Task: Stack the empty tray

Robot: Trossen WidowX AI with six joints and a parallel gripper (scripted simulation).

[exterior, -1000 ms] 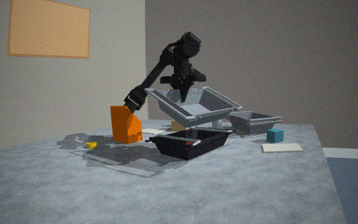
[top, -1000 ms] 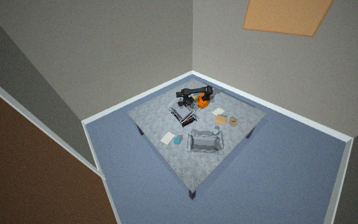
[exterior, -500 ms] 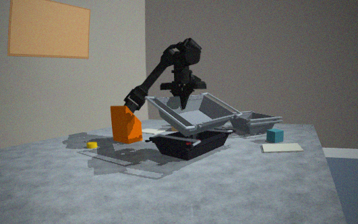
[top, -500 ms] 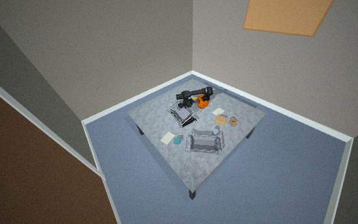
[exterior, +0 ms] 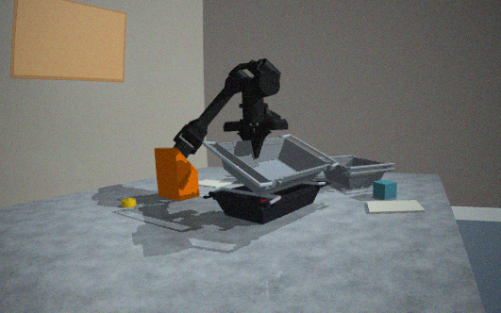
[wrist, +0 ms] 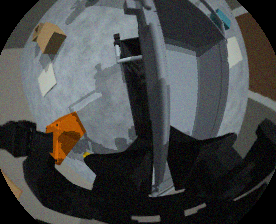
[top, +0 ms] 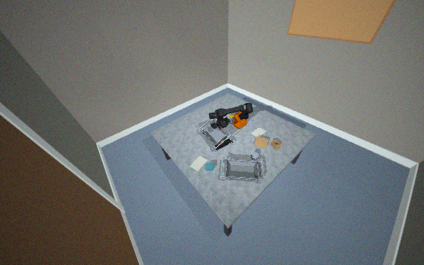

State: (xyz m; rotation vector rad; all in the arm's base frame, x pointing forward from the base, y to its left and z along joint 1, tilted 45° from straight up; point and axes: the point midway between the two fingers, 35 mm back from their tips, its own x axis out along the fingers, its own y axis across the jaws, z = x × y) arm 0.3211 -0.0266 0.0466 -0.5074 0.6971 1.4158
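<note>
Right now the grey tray is 80 mm ahead of my gripper tip and 10 mm to the right of it. Also, from my gripper tip: box: 340 mm behind, 440 mm to the left, 120 mm below; then yellow disc: 350 mm behind, 210 mm to the right, 130 mm below; then teal cube: 320 mm ahead, 220 mm to the left, 110 mm below.
</note>
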